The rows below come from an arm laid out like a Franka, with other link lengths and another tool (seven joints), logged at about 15 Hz.
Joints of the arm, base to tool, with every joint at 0 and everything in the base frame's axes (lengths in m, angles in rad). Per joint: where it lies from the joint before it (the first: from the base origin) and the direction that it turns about. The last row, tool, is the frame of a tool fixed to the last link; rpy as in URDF.
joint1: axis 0 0 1 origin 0 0 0.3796
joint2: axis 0 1 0 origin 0 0 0
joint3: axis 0 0 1 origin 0 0 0.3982
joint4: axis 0 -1 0 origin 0.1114 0 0
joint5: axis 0 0 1 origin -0.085 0 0.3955
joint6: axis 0 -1 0 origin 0 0 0
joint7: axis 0 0 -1 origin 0.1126 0 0
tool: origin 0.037 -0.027 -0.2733 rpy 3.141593 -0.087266 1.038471
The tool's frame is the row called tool.
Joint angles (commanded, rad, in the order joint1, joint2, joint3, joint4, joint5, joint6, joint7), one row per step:
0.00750, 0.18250, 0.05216, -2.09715, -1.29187, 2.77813, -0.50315
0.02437, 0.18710, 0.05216, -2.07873, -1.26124, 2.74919, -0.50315
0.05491, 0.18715, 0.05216, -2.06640, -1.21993, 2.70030, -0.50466
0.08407, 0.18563, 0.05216, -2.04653, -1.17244, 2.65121, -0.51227
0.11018, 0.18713, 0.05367, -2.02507, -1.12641, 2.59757, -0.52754
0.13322, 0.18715, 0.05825, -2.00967, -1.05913, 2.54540, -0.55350
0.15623, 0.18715, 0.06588, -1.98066, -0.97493, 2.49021, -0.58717
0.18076, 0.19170, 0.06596, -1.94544, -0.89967, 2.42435, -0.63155
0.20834, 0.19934, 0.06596, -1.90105, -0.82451, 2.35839, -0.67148
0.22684, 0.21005, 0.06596, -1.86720, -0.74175, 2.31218, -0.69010
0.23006, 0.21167, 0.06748, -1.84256, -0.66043, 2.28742, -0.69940
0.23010, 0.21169, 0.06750, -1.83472, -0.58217, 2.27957, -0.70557
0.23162, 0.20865, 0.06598, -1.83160, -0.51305, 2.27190, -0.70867
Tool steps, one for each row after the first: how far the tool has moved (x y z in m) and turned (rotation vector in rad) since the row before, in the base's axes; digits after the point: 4 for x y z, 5 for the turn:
0.0061, 0.0044, 0.0056, 0.00607, -0.00464, -0.02415
0.0017, 0.0093, 0.0034, 0.00112, 0.00487, -0.03034
0.0032, 0.0089, 0.0086, 0.00403, 0.00084, -0.03092
0.0023, 0.0072, 0.0059, -0.00278, 0.00910, -0.02865
-0.0018, 0.0082, 0.0021, 0.00983, 0.02373, -0.03125
-0.0001, 0.0120, 0.0084, 0.02284, 0.02253, -0.03188
-0.0004, 0.0067, 0.0058, 0.00672, 0.03405, -0.02795
-0.0001, 0.0117, 0.0078, 0.01503, 0.03244, -0.02369
-0.0017, 0.0107, 0.0007, 0.04248, 0.03295, -0.03600
-0.0007, 0.0055, 0.0054, 0.05856, 0.01875, -0.04035
-0.0028, 0.0050, -0.0006, 0.06215, 0.02082, -0.03482
-0.0039, 0.0044, -0.0002, 0.05520, 0.01904, -0.03218

